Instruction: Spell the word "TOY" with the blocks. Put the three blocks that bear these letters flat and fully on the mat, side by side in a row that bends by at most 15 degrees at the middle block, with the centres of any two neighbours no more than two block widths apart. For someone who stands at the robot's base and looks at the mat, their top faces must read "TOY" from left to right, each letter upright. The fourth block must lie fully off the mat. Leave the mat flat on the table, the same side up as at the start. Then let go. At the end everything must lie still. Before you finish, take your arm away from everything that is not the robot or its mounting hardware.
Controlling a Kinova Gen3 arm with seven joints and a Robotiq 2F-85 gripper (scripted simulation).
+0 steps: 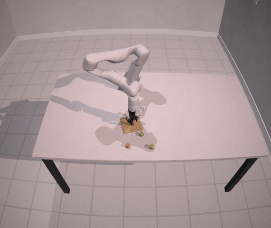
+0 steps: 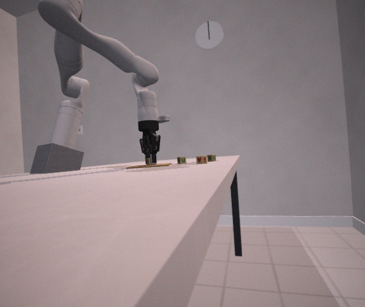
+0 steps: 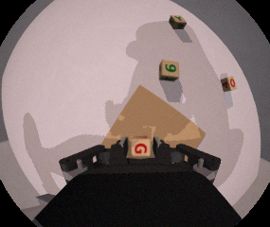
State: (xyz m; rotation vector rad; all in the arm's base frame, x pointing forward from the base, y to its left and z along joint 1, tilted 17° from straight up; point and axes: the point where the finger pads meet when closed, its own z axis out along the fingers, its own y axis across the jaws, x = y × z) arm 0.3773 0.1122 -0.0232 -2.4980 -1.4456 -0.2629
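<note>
Now: hand 10 mm short of the mat, 20 mm to the left of it and 20 mm above it.
</note>
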